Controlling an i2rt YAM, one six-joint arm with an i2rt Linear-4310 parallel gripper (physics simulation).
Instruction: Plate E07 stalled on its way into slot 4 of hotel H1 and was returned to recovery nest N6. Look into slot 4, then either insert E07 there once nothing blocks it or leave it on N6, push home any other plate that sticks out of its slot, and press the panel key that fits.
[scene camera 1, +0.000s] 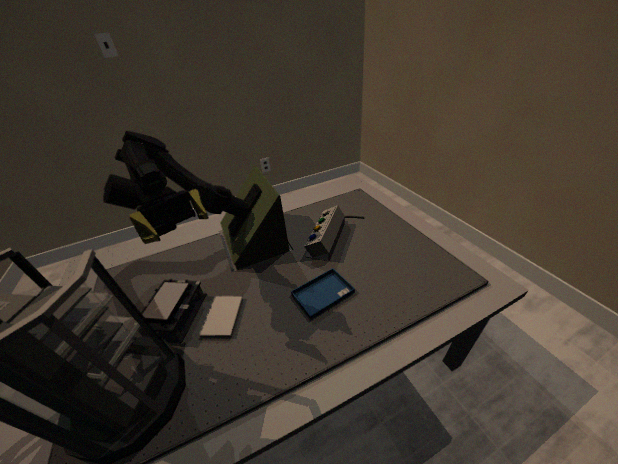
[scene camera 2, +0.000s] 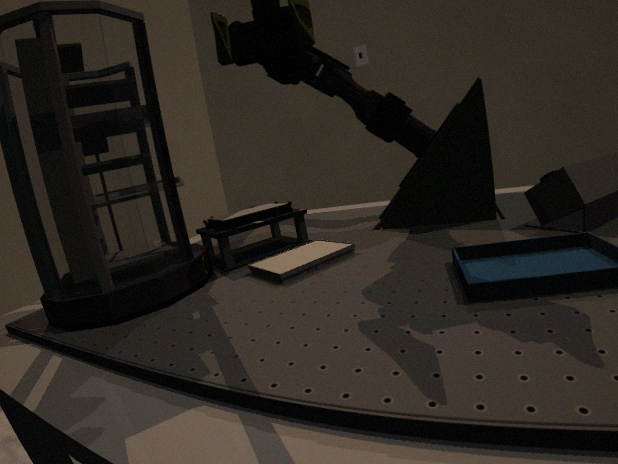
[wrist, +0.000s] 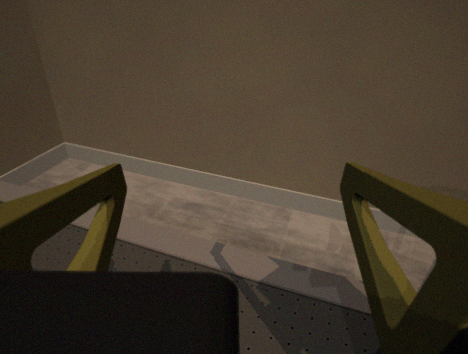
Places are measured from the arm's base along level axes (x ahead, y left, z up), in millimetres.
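Pixels of known places: gripper, fingertip midpoint: (scene camera 1: 183, 226) (scene camera 2: 249, 7) (wrist: 233, 175); arm's base, origin of the base link: (scene camera 1: 245, 210) (scene camera 2: 432, 148).
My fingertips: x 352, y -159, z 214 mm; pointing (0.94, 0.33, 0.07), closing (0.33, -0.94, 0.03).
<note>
Ahead of a thing's pixels: the offset from my fingertips to its top centre. "*": to the spot under its first point.
My gripper (scene camera 1: 176, 227) (wrist: 233, 175) is open and empty, high above the table near the nest and hotel. A plate @[dx -109, dy -140, dz -264 mm] (scene camera 1: 169, 300) (scene camera 2: 250, 215) with a pale top lies on the dark raised nest @[dx -109, dy -140, dz -263 mm] (scene camera 1: 187, 316) (scene camera 2: 226, 252); its label is not legible. The hotel @[dx +73, dy -254, dz +55 mm] (scene camera 1: 125, 297) (scene camera 2: 158, 125) is a dark open tower on a heavy base. In scene camera 2 a thin plate-like edge @[* dx +14, dy -166, dz -191 mm] (scene camera 2: 175, 181) juts past its right post, and a higher dark one (scene camera 2: 142, 114) seems to reach out too. Slot 4's inside cannot be made out. The panel @[dx -193, dy +400, dz -255 mm] (scene camera 1: 330, 239) carries blue, yellow, green and whitish keys.
A pale flat slab @[dx -37, dy -14, dz -324 mm] (scene camera 1: 222, 316) (scene camera 2: 302, 260) lies beside the nest. A blue tray @[dx +26, dy +271, dz -321 mm] (scene camera 1: 320, 295) (scene camera 2: 540, 265) with a small white label inside lies towards the table's front. The arm's green wedge-shaped mount (scene camera 1: 265, 230) (scene camera 2: 450, 185) stands between nest and panel.
</note>
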